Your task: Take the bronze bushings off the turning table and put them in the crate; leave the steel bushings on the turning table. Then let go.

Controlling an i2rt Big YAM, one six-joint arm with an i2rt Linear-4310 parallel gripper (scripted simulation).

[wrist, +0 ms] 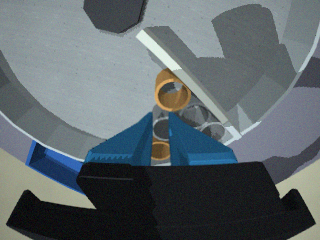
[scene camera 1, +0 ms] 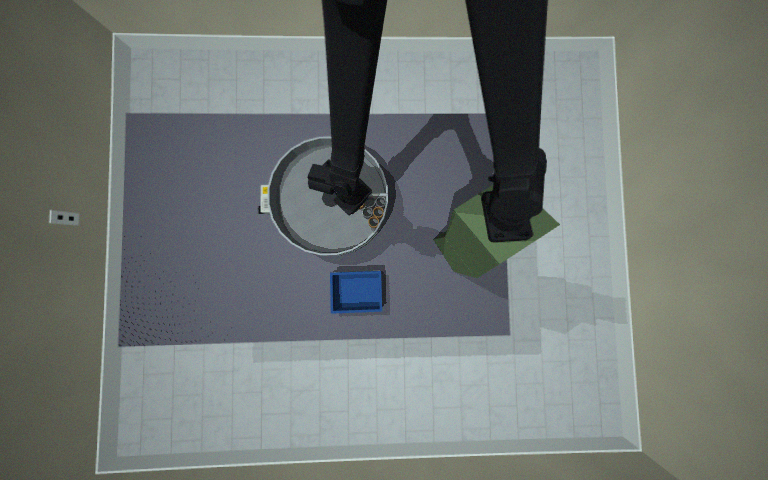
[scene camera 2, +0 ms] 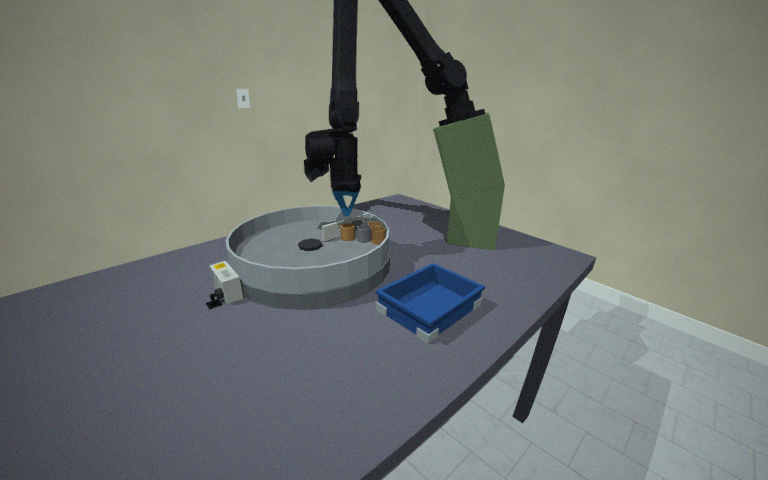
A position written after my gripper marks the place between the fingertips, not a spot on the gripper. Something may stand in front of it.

Observation:
In view: my gripper (scene camera 2: 347, 214), a bronze bushing (wrist: 175, 101), a blue crate (scene camera 2: 435, 292) and a grey turning table (scene camera 1: 312, 218).
My gripper is seen too in the wrist view (wrist: 160, 118). The blue crate is seen too in the wrist view (wrist: 49, 163). The grey turning table is seen too in the wrist view (wrist: 89, 73) and in scene camera 2 (scene camera 2: 288, 245).

